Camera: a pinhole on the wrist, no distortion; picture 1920 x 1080 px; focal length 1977.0 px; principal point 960.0 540.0 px. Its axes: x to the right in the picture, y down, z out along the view. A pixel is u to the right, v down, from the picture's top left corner.
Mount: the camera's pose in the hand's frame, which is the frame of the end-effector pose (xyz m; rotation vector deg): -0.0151 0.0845 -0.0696 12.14 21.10 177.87
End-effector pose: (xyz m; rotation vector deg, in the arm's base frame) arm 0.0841 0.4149 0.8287 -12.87 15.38 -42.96
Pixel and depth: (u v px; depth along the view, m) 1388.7 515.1 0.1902
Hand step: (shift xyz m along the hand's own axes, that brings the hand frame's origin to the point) -0.0303 0.1320 0.1185
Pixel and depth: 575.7 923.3 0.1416
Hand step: 0.0315 0.0900 0.0695
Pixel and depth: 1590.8 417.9 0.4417
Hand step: -0.0953 0.2170 0.3682
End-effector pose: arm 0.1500 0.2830 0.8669 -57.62 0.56 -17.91
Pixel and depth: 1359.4 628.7 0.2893
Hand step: -0.0339 0.1405 0.2199
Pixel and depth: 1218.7 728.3 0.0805
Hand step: -0.0146 0.0960 0.0111
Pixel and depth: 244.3 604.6 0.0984
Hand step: 0.0335 0.1034 0.0212
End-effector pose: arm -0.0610 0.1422 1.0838 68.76 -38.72 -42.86
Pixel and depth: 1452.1 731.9 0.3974
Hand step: -0.0592 0.1417 0.3354
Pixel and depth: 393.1 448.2 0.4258
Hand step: 0.1632 0.1997 0.3197
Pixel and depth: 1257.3 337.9 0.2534
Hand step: -0.0189 0.1695 0.1735
